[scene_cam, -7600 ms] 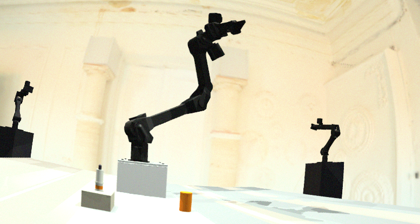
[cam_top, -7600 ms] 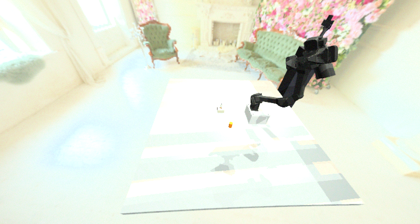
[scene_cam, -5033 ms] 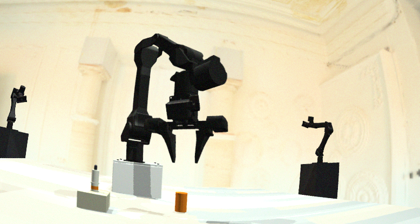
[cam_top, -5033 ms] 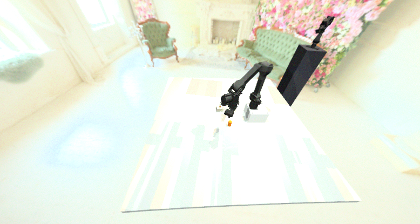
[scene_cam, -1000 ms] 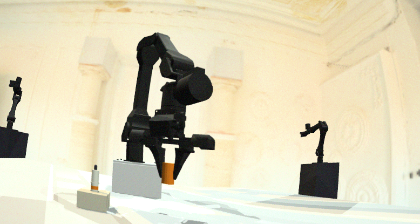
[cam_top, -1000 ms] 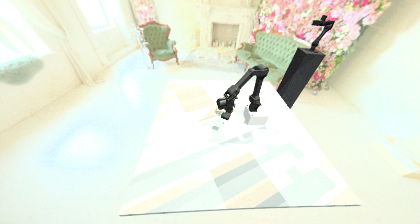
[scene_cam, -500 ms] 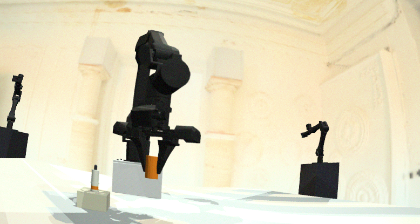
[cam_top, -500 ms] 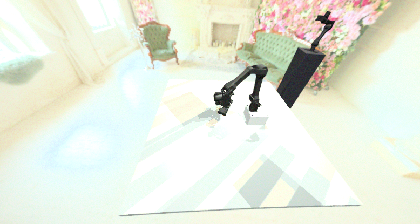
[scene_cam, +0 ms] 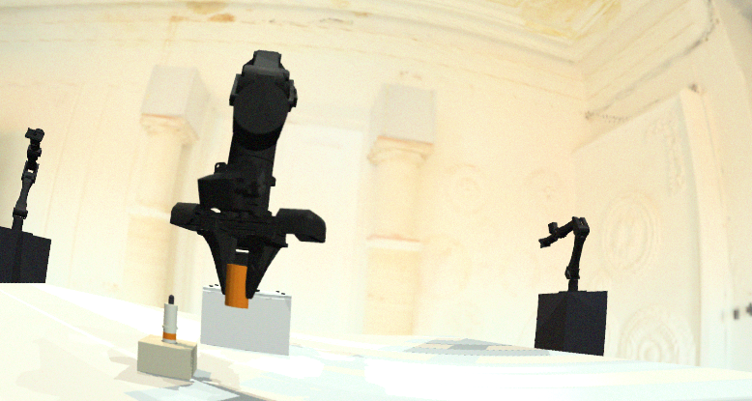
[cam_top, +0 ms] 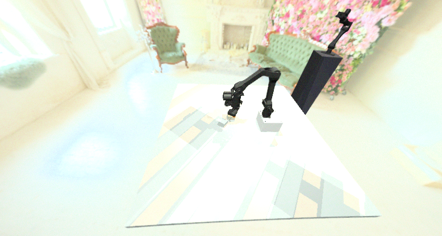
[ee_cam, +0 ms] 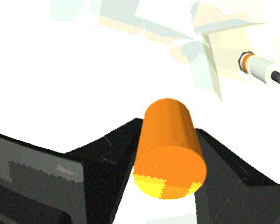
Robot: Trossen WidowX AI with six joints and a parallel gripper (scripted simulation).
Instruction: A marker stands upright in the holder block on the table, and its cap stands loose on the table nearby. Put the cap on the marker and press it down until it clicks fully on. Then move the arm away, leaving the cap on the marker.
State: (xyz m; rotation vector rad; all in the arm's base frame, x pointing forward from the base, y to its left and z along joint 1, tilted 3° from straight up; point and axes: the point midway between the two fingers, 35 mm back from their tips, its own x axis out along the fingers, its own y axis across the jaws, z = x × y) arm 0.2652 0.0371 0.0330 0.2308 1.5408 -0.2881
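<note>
Now: the beige holder block 2 cm ahead of my gripper tip, 8 cm to the right of it and 8 cm below it. From my gripper tip the other things lie so: orange cap (1 cm above).
</note>
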